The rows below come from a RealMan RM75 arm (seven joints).
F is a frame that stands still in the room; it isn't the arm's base.
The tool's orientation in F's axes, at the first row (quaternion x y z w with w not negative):
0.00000, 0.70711, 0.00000, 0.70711
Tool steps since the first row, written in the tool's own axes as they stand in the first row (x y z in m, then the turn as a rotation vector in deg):
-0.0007, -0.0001, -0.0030, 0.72, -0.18, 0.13
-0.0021, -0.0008, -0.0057, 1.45, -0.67, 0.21
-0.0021, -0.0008, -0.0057, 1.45, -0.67, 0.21
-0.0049, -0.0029, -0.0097, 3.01, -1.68, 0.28
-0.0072, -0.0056, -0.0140, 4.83, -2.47, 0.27
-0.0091, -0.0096, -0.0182, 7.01, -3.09, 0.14
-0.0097, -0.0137, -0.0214, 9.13, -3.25, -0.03
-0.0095, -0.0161, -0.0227, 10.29, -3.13, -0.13
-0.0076, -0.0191, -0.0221, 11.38, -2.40, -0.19
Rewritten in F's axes. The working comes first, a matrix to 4 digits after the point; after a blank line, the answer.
The tool's axes in the first row as the columns of a matrix, in F's axes (used below as rounded here):
0.0000, 0.0000, 1.0000
0.0000, 1.0000, 0.0000
-1.0000, 0.0000, 0.0000

-0.0030, -0.0001, 0.0007, 0.13, -0.18, -0.72
-0.0057, -0.0008, 0.0021, 0.21, -0.67, -1.45
-0.0057, -0.0008, 0.0021, 0.21, -0.67, -1.45
-0.0097, -0.0029, 0.0049, 0.28, -1.68, -3.01
-0.0140, -0.0056, 0.0072, 0.27, -2.47, -4.83
-0.0182, -0.0096, 0.0091, 0.14, -3.09, -7.01
-0.0214, -0.0137, 0.0097, -0.03, -3.25, -9.13
-0.0227, -0.0161, 0.0095, -0.13, -3.13, -10.29
-0.0221, -0.0191, 0.0076, -0.19, -2.40, -11.38

